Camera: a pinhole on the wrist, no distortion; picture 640 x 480 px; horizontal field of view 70.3 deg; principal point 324.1 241.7 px. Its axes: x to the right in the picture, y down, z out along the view. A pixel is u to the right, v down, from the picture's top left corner.
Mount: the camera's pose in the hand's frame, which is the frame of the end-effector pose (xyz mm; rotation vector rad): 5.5 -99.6 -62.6 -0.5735 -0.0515 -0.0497
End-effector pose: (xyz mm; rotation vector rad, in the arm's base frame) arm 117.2 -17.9 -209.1 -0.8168 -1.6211 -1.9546
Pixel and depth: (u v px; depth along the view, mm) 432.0 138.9 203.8
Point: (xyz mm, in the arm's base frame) 86.0 122.2 -181.8
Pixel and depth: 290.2 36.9 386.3
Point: 178.9 335.1 -222.6
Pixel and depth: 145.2 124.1 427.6
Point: 330.1 309.2 -263.2
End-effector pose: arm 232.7 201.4 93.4 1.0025 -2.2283 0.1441
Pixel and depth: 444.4 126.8 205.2
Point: 156.6 97.1 11.1
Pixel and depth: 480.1 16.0 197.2
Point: 171.5 53.4 -3.9
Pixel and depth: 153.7 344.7 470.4
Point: 0.6 394.7 -178.0
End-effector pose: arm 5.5 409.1 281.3 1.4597 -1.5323 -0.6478
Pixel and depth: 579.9 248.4 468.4
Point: -341.6 120.9 314.4
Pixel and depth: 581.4 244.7 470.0
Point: -343.3 117.7 311.3
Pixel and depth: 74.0 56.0 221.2
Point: -123.3 491.6 130.0
